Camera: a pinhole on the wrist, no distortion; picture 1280 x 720 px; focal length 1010.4 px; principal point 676.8 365.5 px. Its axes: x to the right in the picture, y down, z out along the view. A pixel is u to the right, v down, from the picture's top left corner.
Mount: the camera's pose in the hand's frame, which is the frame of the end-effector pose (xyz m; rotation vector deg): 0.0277 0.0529 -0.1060 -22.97 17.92 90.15
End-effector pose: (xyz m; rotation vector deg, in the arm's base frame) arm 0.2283 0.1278 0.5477 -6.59 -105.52 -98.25
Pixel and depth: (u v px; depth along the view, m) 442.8 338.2 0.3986
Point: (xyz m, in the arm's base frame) 0.1733 0.4169 0.6898
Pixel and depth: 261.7 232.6 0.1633
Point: 0.1990 0.1903 0.6259
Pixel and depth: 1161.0 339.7 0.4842
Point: 0.3558 0.4111 0.9711
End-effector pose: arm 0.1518 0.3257 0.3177 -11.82 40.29 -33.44
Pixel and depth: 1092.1 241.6 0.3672
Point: 0.4386 0.5850 0.2824
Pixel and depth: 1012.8 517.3 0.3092
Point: 0.3306 0.5753 0.3303
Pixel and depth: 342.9 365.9 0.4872
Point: 0.4703 0.4193 0.5745
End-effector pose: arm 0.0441 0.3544 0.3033 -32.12 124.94 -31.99
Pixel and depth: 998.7 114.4 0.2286
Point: 0.0135 0.4791 0.0988
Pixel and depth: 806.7 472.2 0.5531
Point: 0.2897 0.6048 -0.0641
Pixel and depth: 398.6 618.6 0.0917
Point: 0.0193 0.4131 0.2729
